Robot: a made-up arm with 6 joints. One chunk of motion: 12 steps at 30 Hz.
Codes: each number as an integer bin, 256 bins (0 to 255) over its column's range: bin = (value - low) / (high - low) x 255, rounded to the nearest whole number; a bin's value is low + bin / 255 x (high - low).
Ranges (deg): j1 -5.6..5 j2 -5.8..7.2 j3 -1.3..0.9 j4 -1.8..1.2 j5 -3..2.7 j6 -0.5..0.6
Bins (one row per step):
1: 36 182 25 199 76 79
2: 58 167 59 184 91 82
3: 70 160 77 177 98 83
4: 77 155 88 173 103 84
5: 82 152 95 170 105 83
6: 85 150 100 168 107 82
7: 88 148 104 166 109 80
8: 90 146 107 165 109 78
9: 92 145 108 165 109 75
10: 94 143 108 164 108 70
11: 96 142 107 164 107 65
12: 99 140 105 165 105 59
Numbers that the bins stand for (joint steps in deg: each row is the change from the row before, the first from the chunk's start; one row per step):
1: -4.104 3.478 -1.084 0.541 -1.301 -0.159
2: -3.189 2.714 -0.791 0.365 -0.966 -0.146
3: -2.690 2.357 -0.636 0.282 -0.809 -0.142
4: -2.399 2.102 -0.541 0.235 -0.698 -0.138
5: -2.191 1.949 -0.480 0.200 -0.653 -0.142
6: -2.067 1.847 -0.437 0.176 -0.608 -0.146
7: -1.942 1.745 -0.403 0.153 -0.564 -0.155
8: -1.859 1.643 -0.377 0.141 -0.564 -0.164
9: -1.776 1.592 -0.368 0.141 -0.564 -0.176
10: -1.693 1.490 -0.368 0.129 -0.586 -0.198
11: -1.609 1.439 -0.377 0.129 -0.608 -0.220
12: -1.485 1.337 -0.394 0.141 -0.653 -0.245

